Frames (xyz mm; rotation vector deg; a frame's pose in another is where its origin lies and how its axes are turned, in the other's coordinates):
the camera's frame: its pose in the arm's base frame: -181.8 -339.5 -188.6 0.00 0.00 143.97
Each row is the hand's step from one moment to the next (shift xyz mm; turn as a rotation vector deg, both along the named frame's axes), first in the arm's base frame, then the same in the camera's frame.
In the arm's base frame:
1: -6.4 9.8 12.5 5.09 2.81 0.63
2: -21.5 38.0 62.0 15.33 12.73 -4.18
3: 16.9 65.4 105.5 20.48 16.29 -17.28
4: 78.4 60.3 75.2 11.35 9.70 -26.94
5: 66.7 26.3 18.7 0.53 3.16 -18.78
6: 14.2 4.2 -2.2 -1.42 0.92 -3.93
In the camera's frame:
1: 10.9 -4.2 12.5 -2.46 -5.27 0.63
2: 39.7 -18.1 62.0 -4.91 -19.31 -4.18
3: 24.8 -62.8 105.5 -6.98 -25.22 -17.28
4: -27.9 -94.9 75.2 -3.47 -14.52 -26.94
5: -38.5 -60.5 18.7 1.43 -2.87 -18.78
6: -9.0 -11.7 -2.2 1.69 0.09 -3.93

